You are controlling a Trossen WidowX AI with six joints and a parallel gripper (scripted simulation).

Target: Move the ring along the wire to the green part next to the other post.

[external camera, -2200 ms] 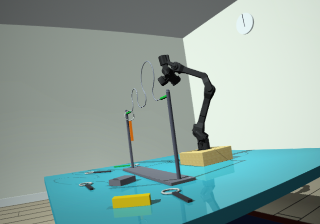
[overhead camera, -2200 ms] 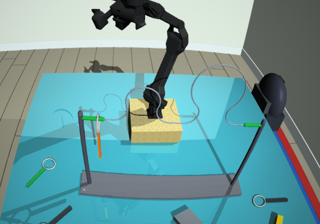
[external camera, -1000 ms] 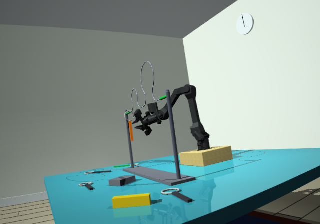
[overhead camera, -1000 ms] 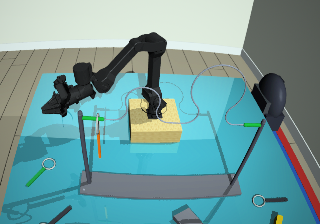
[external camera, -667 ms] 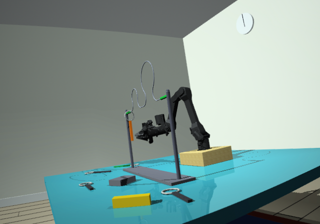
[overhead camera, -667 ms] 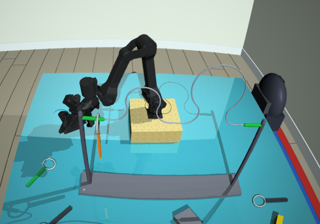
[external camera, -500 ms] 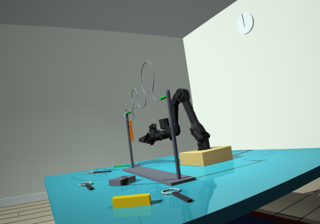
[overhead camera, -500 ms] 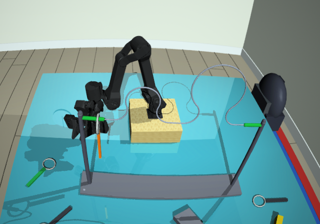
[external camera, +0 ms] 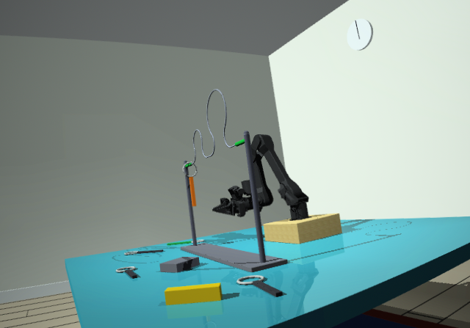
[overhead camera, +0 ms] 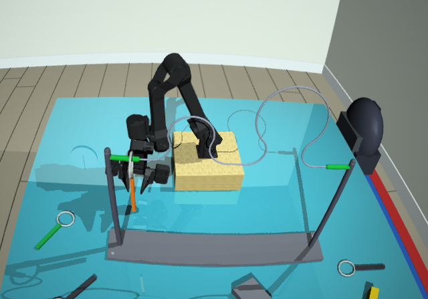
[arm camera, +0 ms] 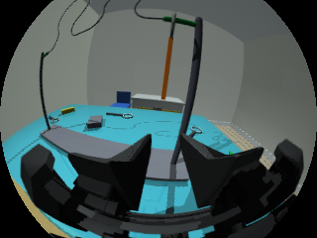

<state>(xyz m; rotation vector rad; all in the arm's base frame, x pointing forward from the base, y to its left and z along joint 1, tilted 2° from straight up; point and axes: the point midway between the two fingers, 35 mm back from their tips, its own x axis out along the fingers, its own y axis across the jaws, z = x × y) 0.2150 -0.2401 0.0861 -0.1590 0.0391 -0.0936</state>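
My gripper tip is now 9 cm short of the ring with orange handle and 13 cm below it. Also, from my gripper tip: grey block (29 cm ahead, 29 cm to the left, 14 cm below); then yellow block (40 cm ahead, 64 cm to the left, 13 cm below).
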